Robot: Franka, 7 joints.
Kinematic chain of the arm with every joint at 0, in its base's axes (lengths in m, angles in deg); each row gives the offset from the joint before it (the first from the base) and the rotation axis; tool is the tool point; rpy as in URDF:
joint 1: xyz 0 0 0.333 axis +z
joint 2: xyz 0 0 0 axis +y
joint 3: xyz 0 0 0.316 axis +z
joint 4: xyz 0.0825 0 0 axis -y
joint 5: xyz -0.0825 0 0.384 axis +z
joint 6: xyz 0 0 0 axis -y
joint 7: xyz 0.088 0 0 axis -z
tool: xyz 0 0 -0.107 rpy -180 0 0
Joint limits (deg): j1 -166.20..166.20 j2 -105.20..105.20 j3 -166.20..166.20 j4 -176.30..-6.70 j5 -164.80..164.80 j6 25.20..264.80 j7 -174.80..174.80
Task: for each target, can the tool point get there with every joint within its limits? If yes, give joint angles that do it. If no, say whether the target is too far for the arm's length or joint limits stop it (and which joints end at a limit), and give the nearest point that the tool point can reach.
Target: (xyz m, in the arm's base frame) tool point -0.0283 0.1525 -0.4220
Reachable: no: joint limits stop it (at a limit: joint 2) | nearest point -0.0312 0.1681 -0.3487 | short by 0.075 m
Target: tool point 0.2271 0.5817 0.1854
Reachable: yes | joints 63.85 58.59 24.17 -83.16 84.57 238.95 -55.33
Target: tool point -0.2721 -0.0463 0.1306
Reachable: yes | joints 107.38 -59.00 129.67 -158.06 -53.50 110.53 147.95
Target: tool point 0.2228 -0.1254 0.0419
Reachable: yes | joints 67.85 -61.88 -126.02 -161.04 -123.39 102.85 84.88
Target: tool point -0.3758 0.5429 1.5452
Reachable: no: too far | nearest point -0.2336 0.3374 1.0864 | short by 0.522 m
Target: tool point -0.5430 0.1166 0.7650
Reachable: yes | joints 130.70 81.09 128.01 -91.39 -33.24 224.80 -94.45
